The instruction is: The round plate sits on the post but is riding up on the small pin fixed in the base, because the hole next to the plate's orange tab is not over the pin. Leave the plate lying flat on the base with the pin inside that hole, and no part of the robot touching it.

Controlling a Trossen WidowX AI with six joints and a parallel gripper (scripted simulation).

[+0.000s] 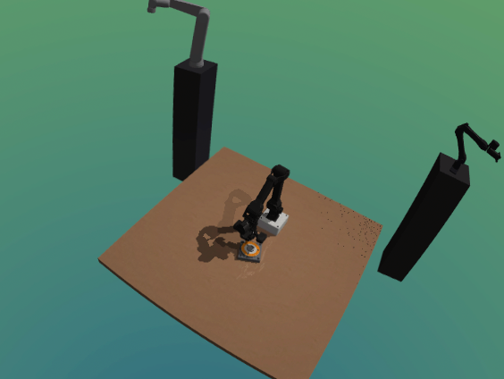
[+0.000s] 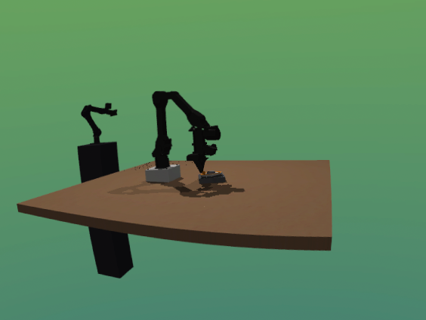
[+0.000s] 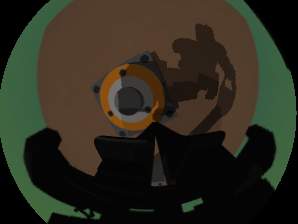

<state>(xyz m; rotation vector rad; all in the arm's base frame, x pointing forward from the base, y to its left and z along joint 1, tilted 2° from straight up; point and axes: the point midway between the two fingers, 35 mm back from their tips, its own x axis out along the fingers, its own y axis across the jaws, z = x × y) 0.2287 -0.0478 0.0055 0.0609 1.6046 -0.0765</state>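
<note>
Now: the grey base 40 mm ahead of my gripper tip, 40 mm to the left of it and 20 mm below it.
</note>
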